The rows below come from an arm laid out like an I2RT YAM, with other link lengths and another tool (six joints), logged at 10 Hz.
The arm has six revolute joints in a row. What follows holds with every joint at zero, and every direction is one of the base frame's.
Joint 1 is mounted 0.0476 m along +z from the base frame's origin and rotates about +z.
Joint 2 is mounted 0.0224 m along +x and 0.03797 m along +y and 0.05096 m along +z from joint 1 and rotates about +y.
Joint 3 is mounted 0.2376 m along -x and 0.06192 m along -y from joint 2 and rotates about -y.
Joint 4 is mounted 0.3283 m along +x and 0.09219 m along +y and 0.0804 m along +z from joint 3 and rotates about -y.
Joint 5 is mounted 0.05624 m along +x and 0.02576 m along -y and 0.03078 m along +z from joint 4 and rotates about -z.
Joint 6 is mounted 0.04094 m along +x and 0.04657 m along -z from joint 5 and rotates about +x.
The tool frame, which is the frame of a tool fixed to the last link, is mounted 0.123 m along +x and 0.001 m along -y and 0.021 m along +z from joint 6; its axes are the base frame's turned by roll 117.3, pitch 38.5 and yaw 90 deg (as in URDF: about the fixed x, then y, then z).
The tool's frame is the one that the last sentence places.
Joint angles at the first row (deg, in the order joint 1, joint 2, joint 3, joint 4, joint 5, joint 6):
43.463 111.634 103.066 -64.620 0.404 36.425
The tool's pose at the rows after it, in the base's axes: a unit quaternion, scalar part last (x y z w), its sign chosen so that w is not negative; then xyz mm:
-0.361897 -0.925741 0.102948 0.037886 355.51 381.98 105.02
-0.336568 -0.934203 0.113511 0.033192 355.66 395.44 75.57
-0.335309 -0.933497 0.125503 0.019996 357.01 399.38 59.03
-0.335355 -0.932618 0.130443 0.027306 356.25 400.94 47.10
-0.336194 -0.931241 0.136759 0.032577 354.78 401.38 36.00
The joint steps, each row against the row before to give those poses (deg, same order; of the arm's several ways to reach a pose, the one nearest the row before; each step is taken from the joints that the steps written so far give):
0.109 4.262 0.021 2.121 -1.114 -1.617
1.005 3.650 -0.021 2.731 0.109 -2.231
0.809 2.056 0.002 1.442 1.989 0.023
0.044 1.332 -0.045 0.503 -0.459 0.284
0.109 1.094 -0.239 0.415 -0.153 0.350

